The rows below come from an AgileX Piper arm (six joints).
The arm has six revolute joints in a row. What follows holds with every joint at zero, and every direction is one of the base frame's. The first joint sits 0.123 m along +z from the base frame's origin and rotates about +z. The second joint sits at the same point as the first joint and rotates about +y. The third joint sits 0.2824 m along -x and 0.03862 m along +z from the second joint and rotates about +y. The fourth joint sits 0.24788 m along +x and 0.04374 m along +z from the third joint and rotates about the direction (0.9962, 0, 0.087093). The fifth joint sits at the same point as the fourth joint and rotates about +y. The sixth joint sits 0.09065 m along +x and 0.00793 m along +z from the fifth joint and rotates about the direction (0.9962, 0, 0.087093). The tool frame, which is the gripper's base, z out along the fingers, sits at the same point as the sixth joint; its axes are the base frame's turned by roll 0, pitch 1.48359 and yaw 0 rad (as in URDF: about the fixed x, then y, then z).
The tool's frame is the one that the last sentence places.
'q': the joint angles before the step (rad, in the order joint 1, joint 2, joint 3, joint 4, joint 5, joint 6). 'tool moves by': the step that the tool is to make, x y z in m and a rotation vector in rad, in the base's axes. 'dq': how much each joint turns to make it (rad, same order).
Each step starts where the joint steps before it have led.
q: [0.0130 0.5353 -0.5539 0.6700 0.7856 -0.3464]
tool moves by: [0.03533 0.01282 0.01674 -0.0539 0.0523 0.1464]
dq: [0.0777 0.2083 -0.1286 0.0231 0.0262 -0.0997]
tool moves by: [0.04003 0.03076 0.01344 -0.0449 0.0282 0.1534]
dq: [0.1656 0.2174 -0.1507 -0.0295 -0.0321 -0.0138]
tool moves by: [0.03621 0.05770 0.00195 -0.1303 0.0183 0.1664]
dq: [0.2384 0.2412 -0.1861 -0.1847 -0.0347 0.1042]
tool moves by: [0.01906 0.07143 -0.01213 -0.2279 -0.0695 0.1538]
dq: [0.2422 0.2314 -0.1871 -0.3421 -0.0050 0.1731]
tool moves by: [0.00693 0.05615 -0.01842 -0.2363 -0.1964 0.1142]
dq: [0.1745 0.1745 -0.1222 -0.4106 -0.0044 0.1617]
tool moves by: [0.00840 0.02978 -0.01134 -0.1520 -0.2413 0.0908]
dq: [0.0782 0.0988 -0.0451 -0.3669 -0.0410 0.1139]
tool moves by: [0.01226 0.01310 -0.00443 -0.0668 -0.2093 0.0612]
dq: [0.0157 0.0520 -0.0040 -0.3250 -0.0640 0.1371]
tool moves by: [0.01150 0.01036 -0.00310 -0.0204 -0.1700 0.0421]
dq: [0.0001 0.0452 -0.0019 -0.3167 -0.0435 0.1907]
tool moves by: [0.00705 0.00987 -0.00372 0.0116 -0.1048 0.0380]
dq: [-0.0013 0.0387 -0.0055 -0.2399 -0.0249 0.1775]
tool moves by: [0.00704 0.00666 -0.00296 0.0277 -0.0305 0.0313]
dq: [-0.0119 0.0295 -0.0175 -0.1119 -0.0360 0.1006]
